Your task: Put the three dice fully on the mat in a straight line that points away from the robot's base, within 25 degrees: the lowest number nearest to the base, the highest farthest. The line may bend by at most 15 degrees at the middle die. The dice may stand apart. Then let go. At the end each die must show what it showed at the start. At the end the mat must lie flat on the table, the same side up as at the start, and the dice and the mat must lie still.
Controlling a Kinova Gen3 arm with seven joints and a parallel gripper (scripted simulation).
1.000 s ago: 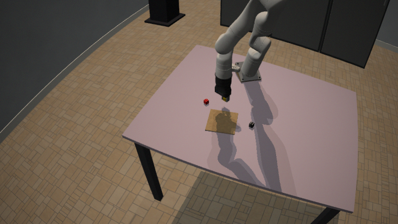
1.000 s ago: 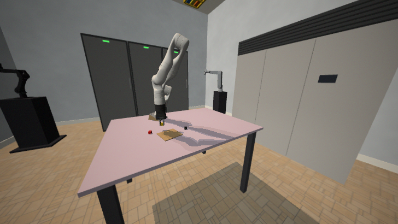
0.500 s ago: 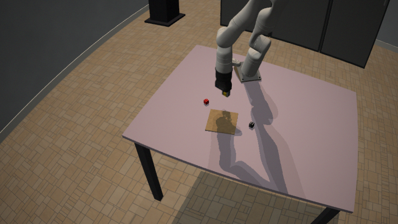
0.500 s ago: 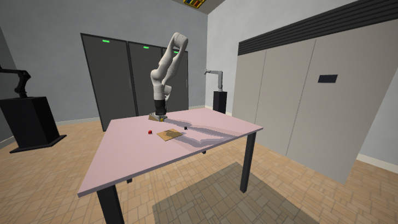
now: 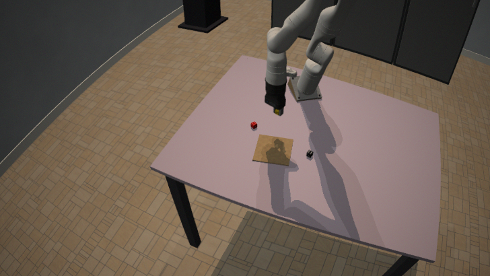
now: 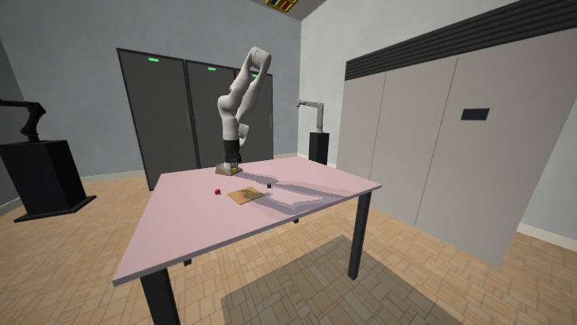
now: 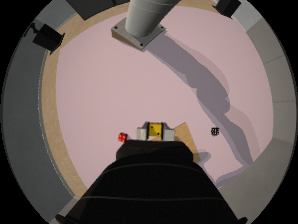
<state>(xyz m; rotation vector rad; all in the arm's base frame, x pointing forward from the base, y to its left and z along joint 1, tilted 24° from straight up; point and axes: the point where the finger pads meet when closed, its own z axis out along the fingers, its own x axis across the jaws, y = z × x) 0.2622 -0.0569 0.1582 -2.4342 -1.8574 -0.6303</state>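
Now: hand 110 mm above the square mat, 100 mm short of it and 30 mm to the right of it. The rest, counted from my hand: yellow die (10 mm below); then black die (170 mm to the left, 100 mm below, 60 mm ahead); then red die (100 mm below, 90 mm to the right, 30 mm ahead).
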